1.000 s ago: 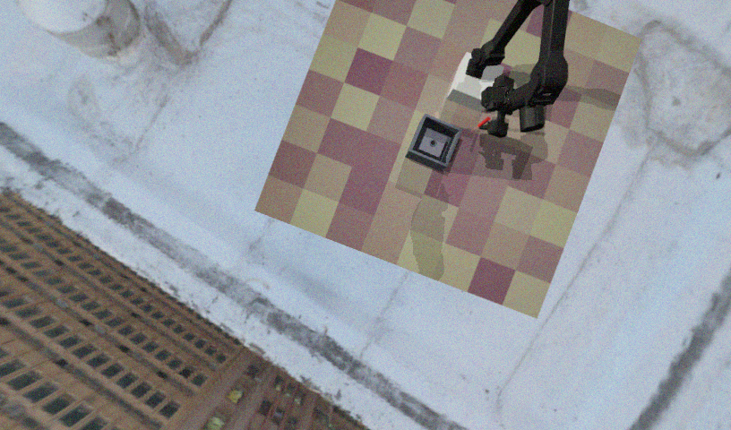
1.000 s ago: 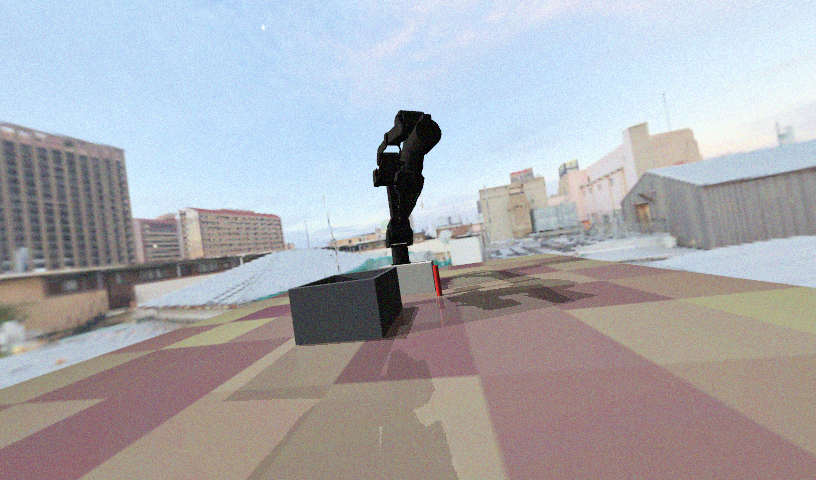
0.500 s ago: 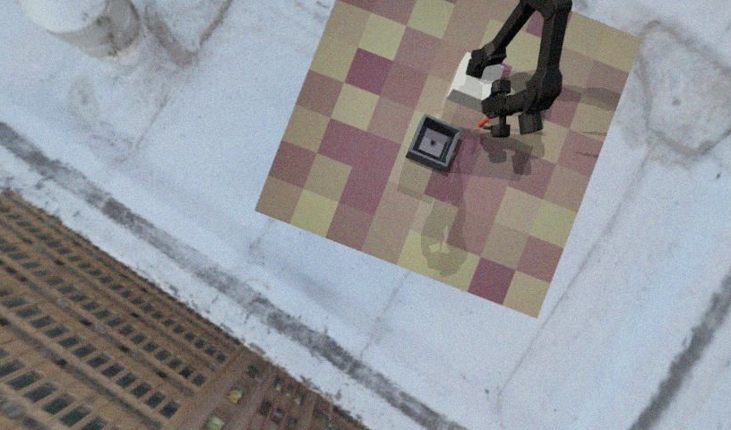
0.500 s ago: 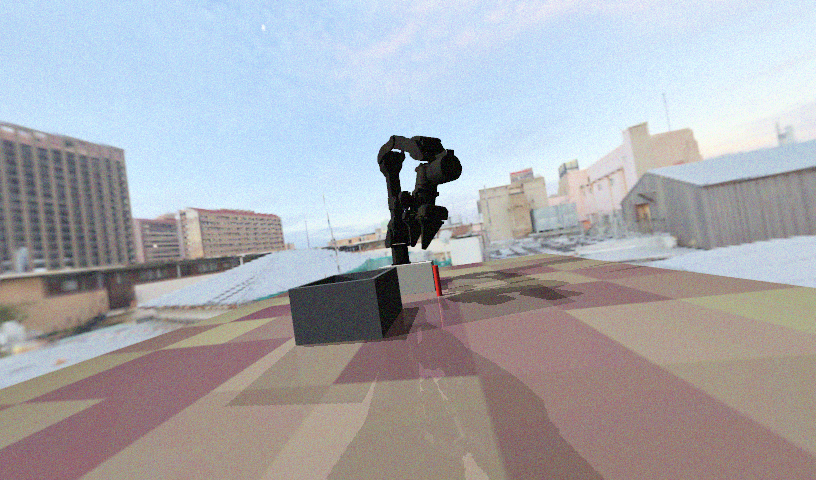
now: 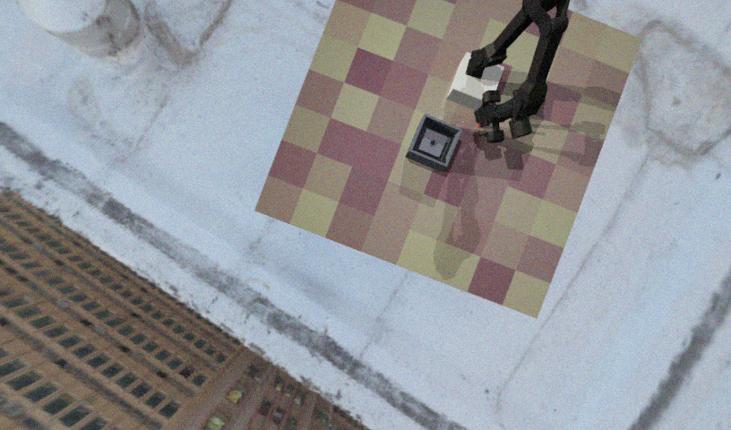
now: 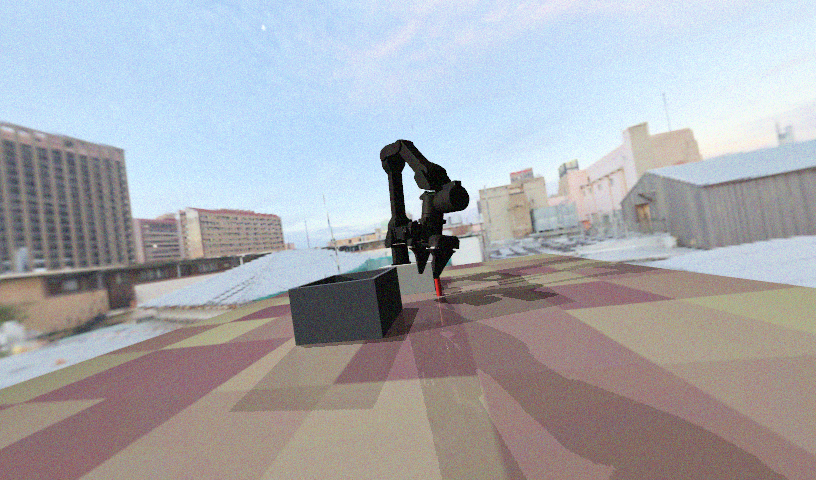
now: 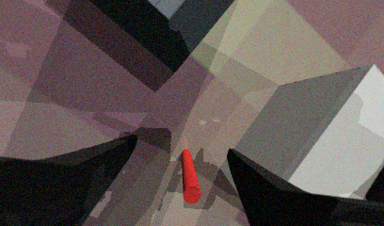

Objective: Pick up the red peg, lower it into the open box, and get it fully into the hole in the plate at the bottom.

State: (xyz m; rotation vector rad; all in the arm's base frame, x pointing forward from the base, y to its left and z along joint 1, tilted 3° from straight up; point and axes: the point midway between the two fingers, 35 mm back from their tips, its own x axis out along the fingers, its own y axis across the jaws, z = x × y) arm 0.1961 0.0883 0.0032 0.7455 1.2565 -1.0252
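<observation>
Right now my gripper tip is 2 cm to the right of the red peg, 2 cm past it and 2 cm above it. Round my gripper tip: dark grey box 16 cm to the right, 12 cm ahead, 3 cm below.
</observation>
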